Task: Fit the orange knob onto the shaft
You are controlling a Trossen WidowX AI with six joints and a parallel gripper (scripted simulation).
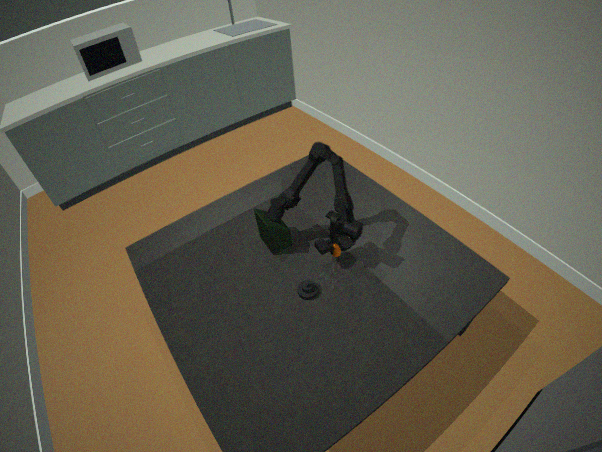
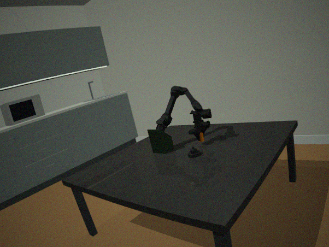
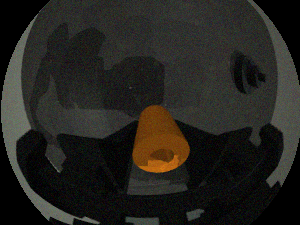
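Right now my gripper tip is 20 cm to the left of the dark round pedestal and 8 cm short of it. The rest, counted from my gripper tip: orange knob (2 cm above).
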